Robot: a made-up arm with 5 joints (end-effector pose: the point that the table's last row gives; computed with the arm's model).
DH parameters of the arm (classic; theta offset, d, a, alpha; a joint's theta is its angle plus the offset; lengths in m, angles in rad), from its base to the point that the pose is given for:
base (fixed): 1.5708 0.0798 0 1.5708
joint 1: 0 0.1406 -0.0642 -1.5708
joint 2: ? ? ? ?
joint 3: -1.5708 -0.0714 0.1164 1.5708
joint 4: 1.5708 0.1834 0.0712 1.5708
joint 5: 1.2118 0 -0.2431 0
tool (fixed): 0.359 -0.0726 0 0
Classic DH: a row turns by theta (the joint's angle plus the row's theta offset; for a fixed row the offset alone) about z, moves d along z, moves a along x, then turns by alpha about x.
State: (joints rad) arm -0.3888 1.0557 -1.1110 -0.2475 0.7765
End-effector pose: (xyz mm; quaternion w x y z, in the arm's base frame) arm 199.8 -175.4 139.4 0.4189 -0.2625 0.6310 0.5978
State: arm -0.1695 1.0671 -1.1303 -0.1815 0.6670
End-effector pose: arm 169.3 -185.8 100.4 0.4901 -0.2233 0.5626 0.6273
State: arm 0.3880 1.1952 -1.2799 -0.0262 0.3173
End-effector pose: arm 92.1 -146.2 3.9 0.6180 -0.1469 0.4188 0.6490
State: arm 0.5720 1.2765 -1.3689 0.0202 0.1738
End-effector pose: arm 65.5 -116.0 -20.9 0.6519 -0.1466 0.3770 0.6415
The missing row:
joint 2: 1.5708 -0.085 0.1371 -1.5708
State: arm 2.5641 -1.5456 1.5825 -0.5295 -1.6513
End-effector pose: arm 300.7 -159.7 -57.3 0.0830 -0.2383 0.4472 -0.8581
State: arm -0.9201 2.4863 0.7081 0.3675 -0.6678
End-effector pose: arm 127.9 -183.7 365.2 0.6137 0.0751 0.4958 0.6098
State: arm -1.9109 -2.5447 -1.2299 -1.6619 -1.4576
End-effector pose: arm 209.9 -309.2 187.0 0.1664 0.3106 0.1816 0.9181
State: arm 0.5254 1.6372 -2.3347 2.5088 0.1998
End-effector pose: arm -0.7 25.0 -81.1 0.7184 0.2889 0.5578 -0.2989
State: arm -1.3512 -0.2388 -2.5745 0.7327 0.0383
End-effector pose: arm 110.0 -97.1 -14.5 0.3154 0.0330 0.4516 -0.8339
